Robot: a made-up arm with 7 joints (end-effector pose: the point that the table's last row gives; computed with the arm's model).
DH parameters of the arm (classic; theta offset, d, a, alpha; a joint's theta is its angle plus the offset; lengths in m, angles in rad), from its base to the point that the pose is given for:
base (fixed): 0 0 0 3.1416
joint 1: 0 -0.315 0 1.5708
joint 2: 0 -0.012 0 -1.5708
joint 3: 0 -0.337 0 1.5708
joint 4: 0 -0.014 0 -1.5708
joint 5: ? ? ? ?
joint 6: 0 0 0 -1.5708
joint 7: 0 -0.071 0 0
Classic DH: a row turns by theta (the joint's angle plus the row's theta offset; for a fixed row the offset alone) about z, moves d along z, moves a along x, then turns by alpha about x.
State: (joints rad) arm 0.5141 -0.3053 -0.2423 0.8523 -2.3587 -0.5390 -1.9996
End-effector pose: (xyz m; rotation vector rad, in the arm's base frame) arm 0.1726 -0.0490 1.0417 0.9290 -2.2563 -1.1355
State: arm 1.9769 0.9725 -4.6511 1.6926 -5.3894 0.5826 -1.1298
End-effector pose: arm -0.5173 0.0400 0.5187 1.3506 1.0717 -0.3000
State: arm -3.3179 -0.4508 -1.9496 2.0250 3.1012 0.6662 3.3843
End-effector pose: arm 0.2796 -0.3741 0.3949 -1.4553 1.5197 1.9857
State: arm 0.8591 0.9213 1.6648 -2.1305 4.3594 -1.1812 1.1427
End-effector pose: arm 0.3415 0.2052 0.4138 2.3453 -0.0147 -0.1951
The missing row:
joint 5: 0 -0.43 0 1.5708
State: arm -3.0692 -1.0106 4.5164 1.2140 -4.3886 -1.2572 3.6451
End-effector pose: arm 0.4426 -0.4341 0.4546 -0.5383 0.1173 2.3222
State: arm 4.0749 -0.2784 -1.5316 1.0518 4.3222 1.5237 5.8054
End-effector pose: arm -0.1679 -0.3658 0.8580 -1.5803 -0.5960 0.5882
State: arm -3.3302 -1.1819 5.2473 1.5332 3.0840 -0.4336 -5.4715
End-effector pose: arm 0.2746 -0.3627 0.6819 -1.7736 0.5146 -0.1507
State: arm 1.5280 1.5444 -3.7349 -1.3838 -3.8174 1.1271 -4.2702
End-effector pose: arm 0.3071 -0.3698 -0.0276 1.5908 1.1433 -2.2907
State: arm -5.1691 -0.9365 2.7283 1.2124 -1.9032 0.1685 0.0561
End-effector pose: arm -0.4721 0.5142 0.2755 -1.2401 1.0325 -2.3767
